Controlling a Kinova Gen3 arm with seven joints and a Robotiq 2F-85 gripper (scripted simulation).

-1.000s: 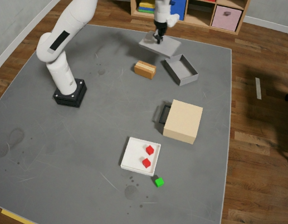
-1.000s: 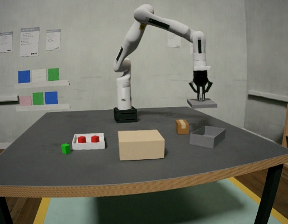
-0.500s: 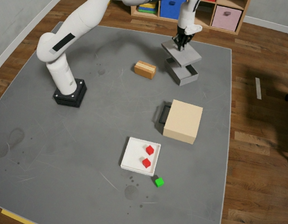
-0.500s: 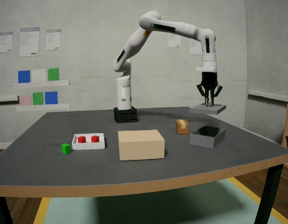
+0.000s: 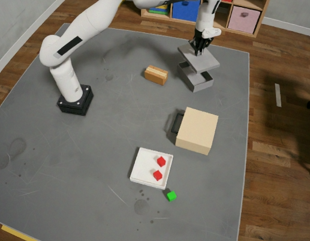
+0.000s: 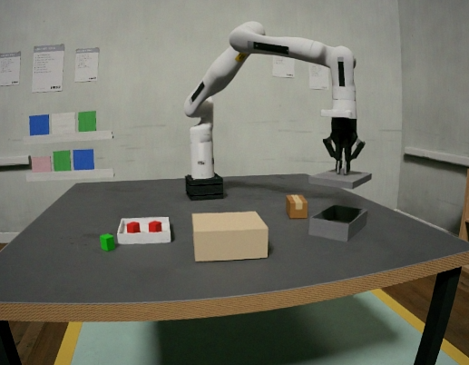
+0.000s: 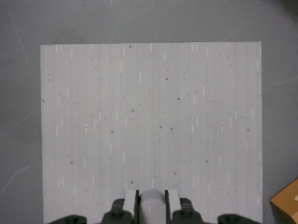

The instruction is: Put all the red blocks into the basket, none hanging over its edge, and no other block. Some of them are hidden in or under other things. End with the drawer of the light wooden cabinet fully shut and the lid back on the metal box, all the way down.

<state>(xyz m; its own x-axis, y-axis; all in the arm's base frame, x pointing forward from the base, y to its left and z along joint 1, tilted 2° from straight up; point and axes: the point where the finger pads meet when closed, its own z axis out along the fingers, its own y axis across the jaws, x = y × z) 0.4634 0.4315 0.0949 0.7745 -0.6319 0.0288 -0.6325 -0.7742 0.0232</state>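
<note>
Now: hand 16 cm above the metal box. Also, from my hand: blue block (20 cm behind, 17 cm below, 10 cm to the right); cardboard box (18 cm behind, 15 cm below, 10 cm to the right); lid (3 cm below).
</note>
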